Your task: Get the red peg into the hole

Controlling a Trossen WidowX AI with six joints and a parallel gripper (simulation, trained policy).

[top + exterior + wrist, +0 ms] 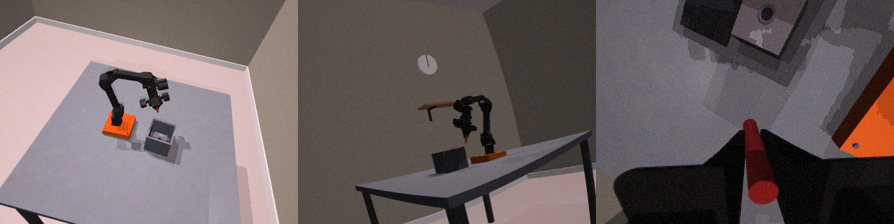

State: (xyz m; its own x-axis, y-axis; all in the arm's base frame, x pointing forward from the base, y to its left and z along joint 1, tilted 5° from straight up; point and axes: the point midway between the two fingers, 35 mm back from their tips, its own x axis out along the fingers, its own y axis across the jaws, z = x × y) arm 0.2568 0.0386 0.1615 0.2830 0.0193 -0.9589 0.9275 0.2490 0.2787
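Right now my gripper tip is 5 cm short of the plate, 14 cm to the left of it and 14 cm above it. Round my gripper tip: red peg 1 cm behind, 1 cm above.
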